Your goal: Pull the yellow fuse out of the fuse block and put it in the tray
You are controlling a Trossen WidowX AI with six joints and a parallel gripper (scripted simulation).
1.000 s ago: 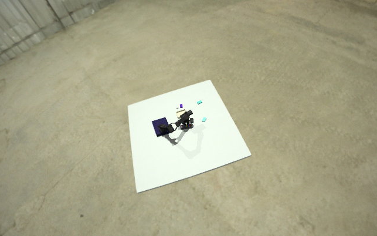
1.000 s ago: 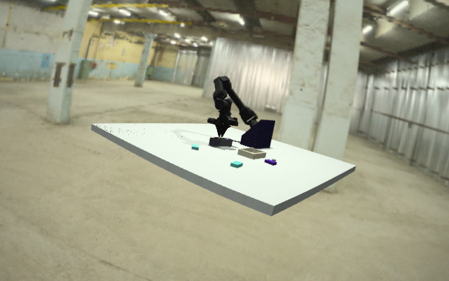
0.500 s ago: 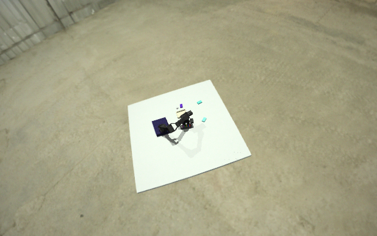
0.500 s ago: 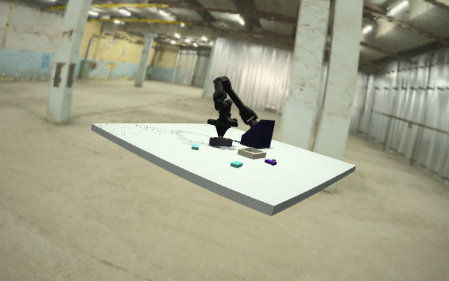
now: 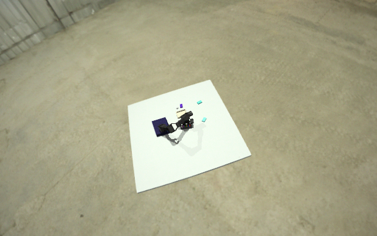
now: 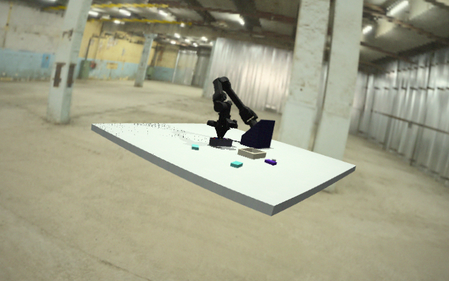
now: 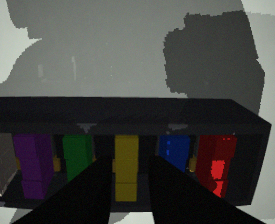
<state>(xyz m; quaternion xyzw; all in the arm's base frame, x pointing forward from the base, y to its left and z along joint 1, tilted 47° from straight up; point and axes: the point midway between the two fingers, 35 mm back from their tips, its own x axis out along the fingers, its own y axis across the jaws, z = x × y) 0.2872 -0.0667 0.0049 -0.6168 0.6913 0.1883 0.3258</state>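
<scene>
Right now my gripper tip is 220 mm to the right of the beige tray, 30 mm above it and 10 mm past it. The rest, counted from my gripper tip: yellow fuse: 10 mm below.
</scene>
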